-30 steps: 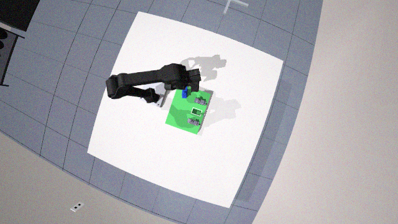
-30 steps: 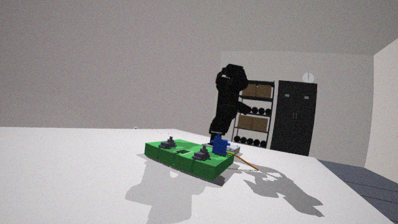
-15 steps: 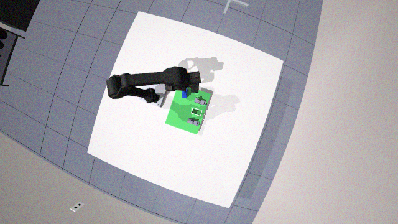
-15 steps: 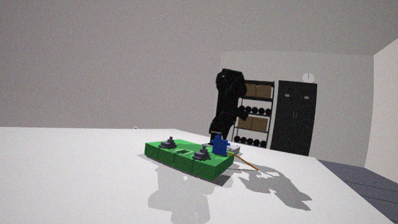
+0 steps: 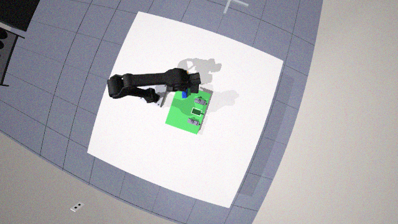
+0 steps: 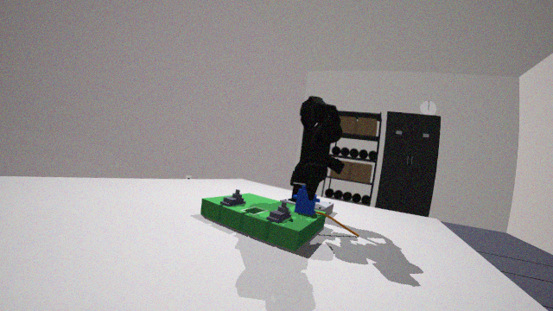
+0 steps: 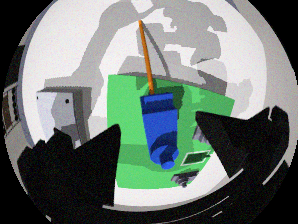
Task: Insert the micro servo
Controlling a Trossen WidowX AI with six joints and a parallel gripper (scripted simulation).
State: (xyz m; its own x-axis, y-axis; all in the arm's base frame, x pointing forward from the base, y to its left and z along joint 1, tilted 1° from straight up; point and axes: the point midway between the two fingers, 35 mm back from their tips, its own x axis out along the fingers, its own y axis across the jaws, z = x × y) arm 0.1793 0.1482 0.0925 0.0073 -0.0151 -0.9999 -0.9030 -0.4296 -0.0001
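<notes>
Now: gripper tip 11 cm to the left of the green deck, 7 cm above it and 3 cm short of it.
</notes>
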